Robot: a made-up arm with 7 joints. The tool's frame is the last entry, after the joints.
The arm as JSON. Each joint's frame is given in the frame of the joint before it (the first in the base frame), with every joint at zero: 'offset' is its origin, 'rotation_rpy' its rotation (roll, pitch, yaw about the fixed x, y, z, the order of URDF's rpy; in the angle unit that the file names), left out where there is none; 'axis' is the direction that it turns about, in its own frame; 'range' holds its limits. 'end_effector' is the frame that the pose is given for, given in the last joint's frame.
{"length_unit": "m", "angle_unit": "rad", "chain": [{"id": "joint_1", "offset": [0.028, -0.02, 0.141], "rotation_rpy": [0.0, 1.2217, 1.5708], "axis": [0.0, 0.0, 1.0], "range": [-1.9, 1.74]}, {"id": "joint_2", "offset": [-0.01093, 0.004, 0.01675], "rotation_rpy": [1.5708, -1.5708, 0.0], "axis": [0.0, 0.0, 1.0], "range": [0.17, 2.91]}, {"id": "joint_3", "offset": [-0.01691, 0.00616, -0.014], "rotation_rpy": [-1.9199, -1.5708, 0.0], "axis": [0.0, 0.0, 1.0], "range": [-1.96, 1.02]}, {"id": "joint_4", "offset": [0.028, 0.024, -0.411], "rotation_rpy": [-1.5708, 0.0, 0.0], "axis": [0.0, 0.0, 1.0], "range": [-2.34, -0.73]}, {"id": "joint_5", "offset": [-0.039, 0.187, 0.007], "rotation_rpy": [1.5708, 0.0, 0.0], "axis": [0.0, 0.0, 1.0], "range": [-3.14, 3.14]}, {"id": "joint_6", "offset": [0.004, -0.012, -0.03], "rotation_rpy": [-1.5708, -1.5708, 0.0], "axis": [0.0, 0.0, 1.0], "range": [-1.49, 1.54]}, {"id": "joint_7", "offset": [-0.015, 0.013, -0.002], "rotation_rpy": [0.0, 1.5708, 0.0], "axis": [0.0, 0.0, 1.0], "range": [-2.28, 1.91]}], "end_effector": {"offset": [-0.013, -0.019, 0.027], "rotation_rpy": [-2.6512, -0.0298, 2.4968]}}
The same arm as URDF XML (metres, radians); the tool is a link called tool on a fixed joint. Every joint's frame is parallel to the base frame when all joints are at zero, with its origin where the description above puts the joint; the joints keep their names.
<robot name="arm">
<joint name="tool_joint" type="fixed"><parent link="link7"/><child link="tool"/><origin xyz="-0.019 0.013 0.027" rpy="-2.6512 -0.0298 0.926"/></joint>
<joint name="joint_7" type="revolute"><parent link="link6"/><child link="link7"/><origin xyz="0.013 -0.002 -0.015" rpy="0 0 0"/><axis xyz="0 0 1"/><limit lower="-2.28" upper="1.91"/></joint>
<joint name="joint_6" type="revolute"><parent link="link5"/><child link="link6"/><origin xyz="0.004 -0.012 -0.03" rpy="0 0 0"/><axis xyz="0 1 0"/><limit lower="-1.49" upper="1.54"/></joint>
<joint name="joint_5" type="revolute"><parent link="link4"/><child link="link5"/><origin xyz="-0.039 0.007 -0.187" rpy="0 0 0"/><axis xyz="0 0 1"/><limit lower="-3.14" upper="3.14"/></joint>
<joint name="joint_4" type="revolute"><parent link="link3"/><child link="link4"/><origin xyz="0.028 0.024 -0.411" rpy="0 0 0"/><axis xyz="0 1 0"/><limit lower="-2.34" upper="-0.73"/></joint>
<joint name="joint_3" type="revolute"><parent link="link2"/><child link="link3"/><origin xyz="-0.014 -0.018 0" rpy="0 0 0"/><axis xyz="0 0 1"/><limit lower="-1.96" upper="1.02"/></joint>
<joint name="joint_2" type="revolute"><parent link="link1"/><child link="link2"/><origin xyz="-0.004 0.012 0.016" rpy="0 0 0"/><axis xyz="1 0 0"/><limit lower="0.17" upper="2.91"/></joint>
<joint name="joint_1" type="revolute"><parent link="base_link"/><child link="link1"/><origin xyz="0.028 -0.02 0.141" rpy="0 0 0"/><axis xyz="0 0.9397 0.342"/><limit lower="-1.9" upper="1.74"/></joint>
<link name="base_link"/>
<link name="link1"/>
<link name="link2"/>
<link name="link3"/>
<link name="link4"/>
<link name="link5"/>
<link name="link6"/>
<link name="link7"/>
<link name="tool"/>
</robot>

